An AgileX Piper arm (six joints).
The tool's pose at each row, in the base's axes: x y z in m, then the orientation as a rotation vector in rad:
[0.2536 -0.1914 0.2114 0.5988 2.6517 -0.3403]
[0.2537 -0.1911 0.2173 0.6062 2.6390 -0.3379]
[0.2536 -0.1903 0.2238 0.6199 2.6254 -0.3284]
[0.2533 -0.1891 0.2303 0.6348 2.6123 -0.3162]
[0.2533 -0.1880 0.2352 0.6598 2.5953 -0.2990]
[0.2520 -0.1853 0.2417 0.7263 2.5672 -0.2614]
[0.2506 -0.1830 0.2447 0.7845 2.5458 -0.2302]
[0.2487 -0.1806 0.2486 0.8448 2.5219 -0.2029]
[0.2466 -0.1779 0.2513 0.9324 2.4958 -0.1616]
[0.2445 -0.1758 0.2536 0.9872 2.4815 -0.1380]
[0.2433 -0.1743 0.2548 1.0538 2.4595 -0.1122]
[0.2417 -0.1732 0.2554 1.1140 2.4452 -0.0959]
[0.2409 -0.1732 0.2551 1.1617 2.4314 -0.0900]
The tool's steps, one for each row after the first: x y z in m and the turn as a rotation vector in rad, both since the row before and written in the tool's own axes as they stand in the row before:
[-0.0025 -0.0005 -0.0053 -0.0015 -0.0099 0.0085]
[-0.0025 -0.0003 -0.0061 -0.0054 -0.0086 0.0140]
[-0.0022 0.0001 -0.0062 -0.0070 -0.0075 0.0152]
[-0.0018 0.0004 -0.0047 -0.0089 -0.0078 0.0238]
[-0.0009 0.0011 -0.0070 -0.0156 -0.0039 0.0576]
[0.0007 0.0010 -0.0038 -0.0116 0.0010 0.0493]
[0.0007 0.0008 -0.0048 -0.0084 0.0002 0.0508]
[0.0016 0.0009 -0.0039 -0.0108 0.0109 0.0715]
[0.0016 0.0004 -0.0034 -0.0042 0.0097 0.0435]
[0.0012 0.0004 -0.0019 -0.0037 0.0085 0.0536]
[0.0014 -0.0003 -0.0014 0.0034 0.0121 0.0453]
[0.0006 -0.0006 0.0000 0.0069 0.0064 0.0354]

